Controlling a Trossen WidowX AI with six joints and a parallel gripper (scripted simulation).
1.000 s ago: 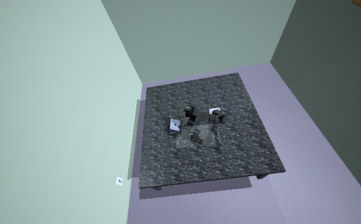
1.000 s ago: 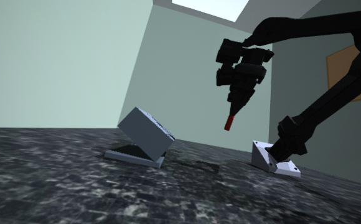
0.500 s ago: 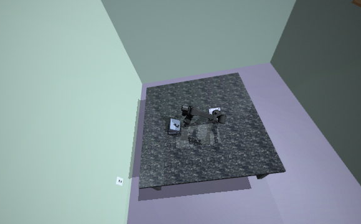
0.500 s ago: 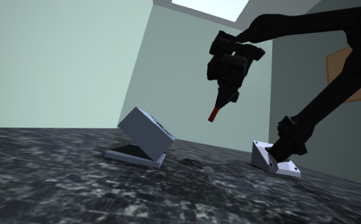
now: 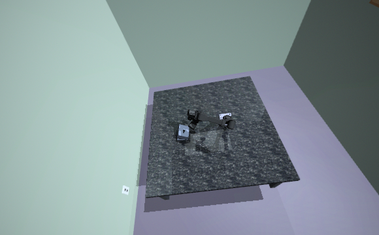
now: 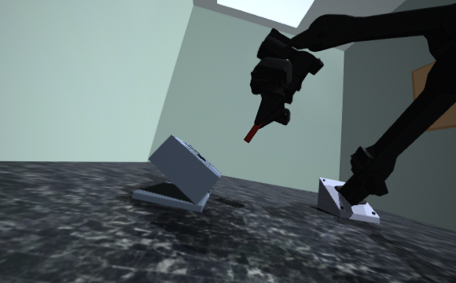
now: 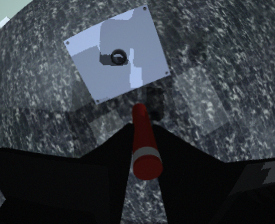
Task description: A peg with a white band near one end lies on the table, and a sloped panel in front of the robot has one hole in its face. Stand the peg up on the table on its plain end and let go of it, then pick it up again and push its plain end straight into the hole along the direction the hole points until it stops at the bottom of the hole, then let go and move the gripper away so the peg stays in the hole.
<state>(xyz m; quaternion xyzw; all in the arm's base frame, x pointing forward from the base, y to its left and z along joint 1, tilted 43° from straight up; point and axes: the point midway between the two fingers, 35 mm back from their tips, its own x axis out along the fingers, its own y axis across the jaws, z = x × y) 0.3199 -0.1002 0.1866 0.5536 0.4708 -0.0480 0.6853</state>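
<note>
The sloped grey panel is 120 mm ahead of my gripper tip, 30 mm to the right of it and 120 mm below it. From my gripper tip the other things lie so: red peg: 10 mm behind, 10 mm above; flat base plate: 130 mm ahead, 30 mm to the right, 170 mm below.
</note>
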